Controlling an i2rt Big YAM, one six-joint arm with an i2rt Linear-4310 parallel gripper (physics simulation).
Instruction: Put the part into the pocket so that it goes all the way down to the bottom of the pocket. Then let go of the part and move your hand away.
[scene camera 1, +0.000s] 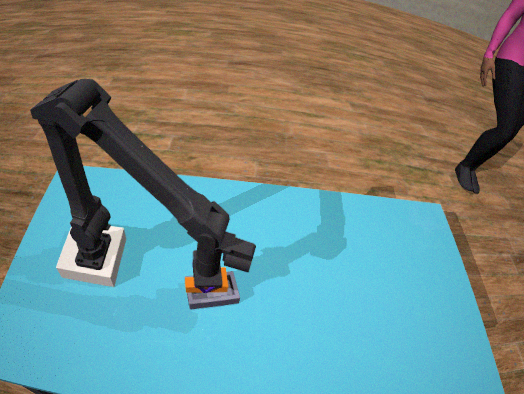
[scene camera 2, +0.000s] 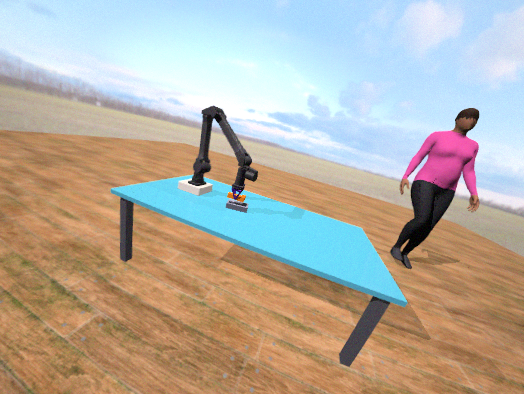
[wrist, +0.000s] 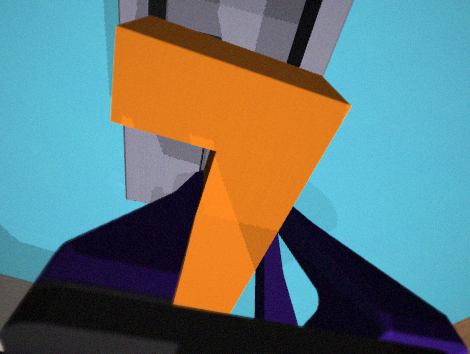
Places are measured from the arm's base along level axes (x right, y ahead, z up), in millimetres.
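Pixels of known places: gripper, between the fingertips: (scene camera 1: 205, 287) (scene camera 2: 235, 198) (wrist: 232, 192); arm's base, origin of its link: (scene camera 1: 93, 251) (scene camera 2: 197, 183).
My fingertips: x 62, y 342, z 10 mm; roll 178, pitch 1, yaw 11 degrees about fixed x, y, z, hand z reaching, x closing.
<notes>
Ahead of a thing's pixels: the offset from my fingertips to its top centre. Level surfaces: height alone.
The orange L-shaped part @[dx -15, dy +0, dz +29 mm] (scene camera 1: 193, 285) (scene camera 2: 237, 197) (wrist: 220, 115) is held in my gripper (scene camera 1: 207, 289) (scene camera 2: 237, 194) (wrist: 232, 192), which is shut on one leg of it. The grey block with the pocket @[dx -20, dy +17, dz -31 mm] (scene camera 1: 215, 300) (scene camera 2: 236, 206) (wrist: 145, 182) lies on the table directly below. The part hangs above the block, a gap shows between them in scene camera 2. In the wrist view the part is turned relative to the block's edges. The part and the gripper hide most of the pocket.
The arm's white base block (scene camera 1: 114, 257) (scene camera 2: 195, 188) stands on the blue table @[dz -67 mm] (scene camera 1: 350, 320) (scene camera 2: 300, 240), left of the grey block. A person in a pink top (scene camera 1: 515, 45) (scene camera 2: 446, 155) stands on the floor beyond the table's right side.
</notes>
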